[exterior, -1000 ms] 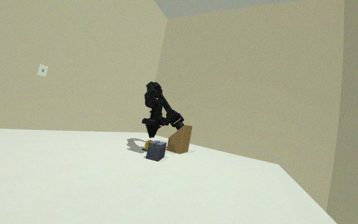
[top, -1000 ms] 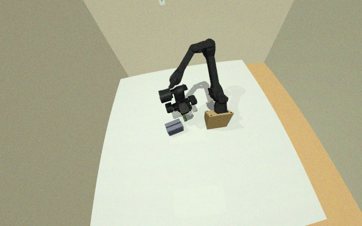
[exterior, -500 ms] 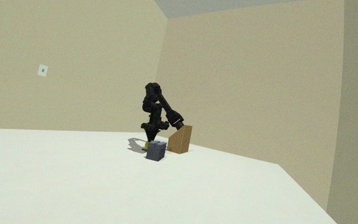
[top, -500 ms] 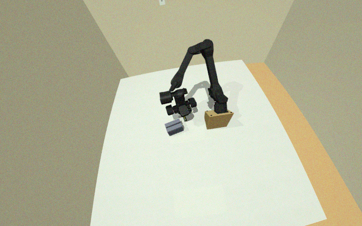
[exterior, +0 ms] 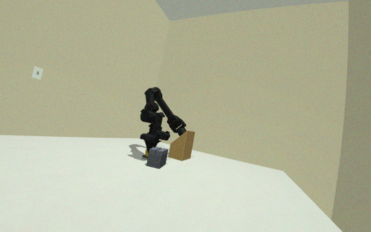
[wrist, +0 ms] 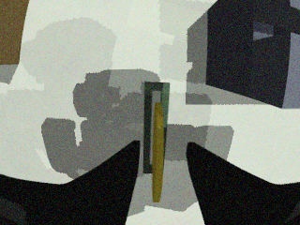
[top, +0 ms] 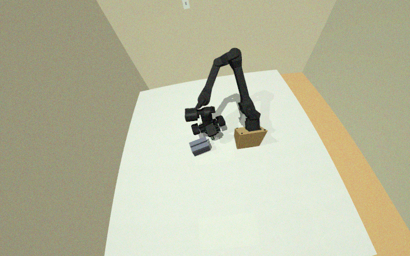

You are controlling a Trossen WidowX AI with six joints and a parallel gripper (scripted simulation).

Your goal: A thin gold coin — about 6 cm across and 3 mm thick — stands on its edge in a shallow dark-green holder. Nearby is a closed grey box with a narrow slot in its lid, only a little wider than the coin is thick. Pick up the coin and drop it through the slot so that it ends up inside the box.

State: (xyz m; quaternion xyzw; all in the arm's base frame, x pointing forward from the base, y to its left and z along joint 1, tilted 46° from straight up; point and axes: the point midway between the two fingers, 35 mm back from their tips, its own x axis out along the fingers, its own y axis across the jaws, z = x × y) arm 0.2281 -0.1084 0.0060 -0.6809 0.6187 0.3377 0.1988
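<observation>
Right now my gripper tip is right at the gold coin.
</observation>
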